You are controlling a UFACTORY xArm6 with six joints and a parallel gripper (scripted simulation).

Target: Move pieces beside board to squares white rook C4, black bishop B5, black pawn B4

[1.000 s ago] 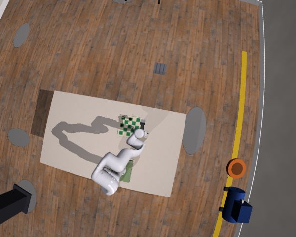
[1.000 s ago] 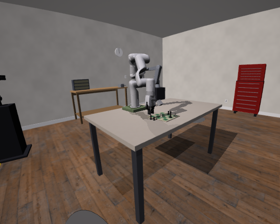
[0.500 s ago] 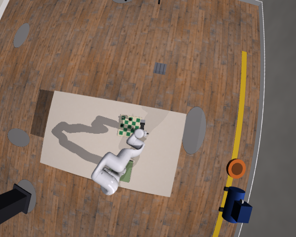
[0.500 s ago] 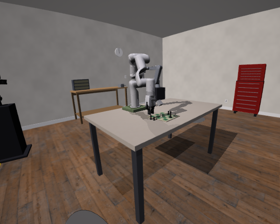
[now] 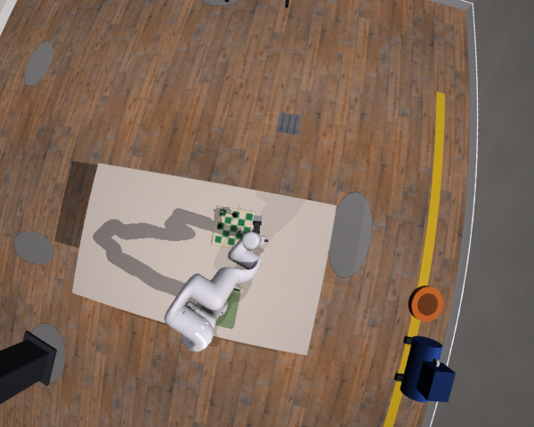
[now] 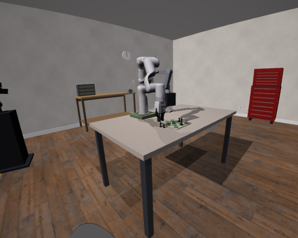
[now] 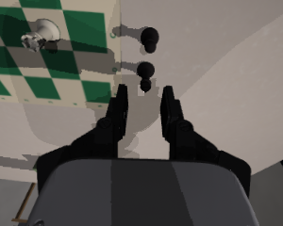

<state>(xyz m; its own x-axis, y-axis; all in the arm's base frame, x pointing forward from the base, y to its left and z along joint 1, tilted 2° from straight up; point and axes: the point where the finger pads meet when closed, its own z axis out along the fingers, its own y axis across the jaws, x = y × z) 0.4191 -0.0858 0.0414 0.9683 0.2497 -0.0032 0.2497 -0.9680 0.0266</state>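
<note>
Right now the white rook is 2 cm ahead of my hand, 11 cm to the left of it and 5 cm below it. Also, from my hand: chessboard (1 cm ahead, 14 cm to the left, 7 cm below).
</note>
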